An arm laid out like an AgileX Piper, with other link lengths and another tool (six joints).
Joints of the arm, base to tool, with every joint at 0 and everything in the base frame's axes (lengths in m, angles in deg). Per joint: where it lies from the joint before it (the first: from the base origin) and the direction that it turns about. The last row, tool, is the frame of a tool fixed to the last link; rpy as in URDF.
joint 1: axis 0 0 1 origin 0 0 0.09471
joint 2: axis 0 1 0 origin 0 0 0
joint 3: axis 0 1 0 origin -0.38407 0 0.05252
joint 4: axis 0.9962 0 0.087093 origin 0.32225 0 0.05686
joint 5: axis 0 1 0 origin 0 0 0
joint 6: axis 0.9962 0 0.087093 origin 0.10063 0 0.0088
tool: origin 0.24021 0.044 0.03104 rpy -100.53 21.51 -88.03
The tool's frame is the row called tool.
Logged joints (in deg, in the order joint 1, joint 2, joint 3, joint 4, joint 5, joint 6), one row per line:
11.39, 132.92, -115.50, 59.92, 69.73, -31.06
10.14, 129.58, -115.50, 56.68, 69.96, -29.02
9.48, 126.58, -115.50, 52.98, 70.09, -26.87
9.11, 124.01, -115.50, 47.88, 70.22, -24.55
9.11, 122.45, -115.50, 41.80, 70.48, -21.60
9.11, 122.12, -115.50, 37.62, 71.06, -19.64
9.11, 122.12, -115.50, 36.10, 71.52, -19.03
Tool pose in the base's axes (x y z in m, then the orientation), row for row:
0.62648, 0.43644, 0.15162, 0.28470, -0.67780, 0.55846, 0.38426
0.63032, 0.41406, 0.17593, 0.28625, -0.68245, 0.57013, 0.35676
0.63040, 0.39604, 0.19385, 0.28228, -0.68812, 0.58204, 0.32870
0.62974, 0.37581, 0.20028, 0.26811, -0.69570, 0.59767, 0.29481
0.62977, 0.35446, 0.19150, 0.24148, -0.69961, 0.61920, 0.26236
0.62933, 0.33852, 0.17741, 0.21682, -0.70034, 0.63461, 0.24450
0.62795, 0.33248, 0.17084, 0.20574, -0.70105, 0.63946, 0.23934
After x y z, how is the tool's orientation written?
As a quaternion, w x y z.
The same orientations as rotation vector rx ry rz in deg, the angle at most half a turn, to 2 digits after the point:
-103.88, 85.59, 58.89
-104.51, 87.31, 54.63
-105.59, 89.31, 50.44
-107.52, 92.37, 45.56
-109.62, 97.02, 41.11
-111.17, 100.73, 38.81
-111.94, 102.10, 38.22

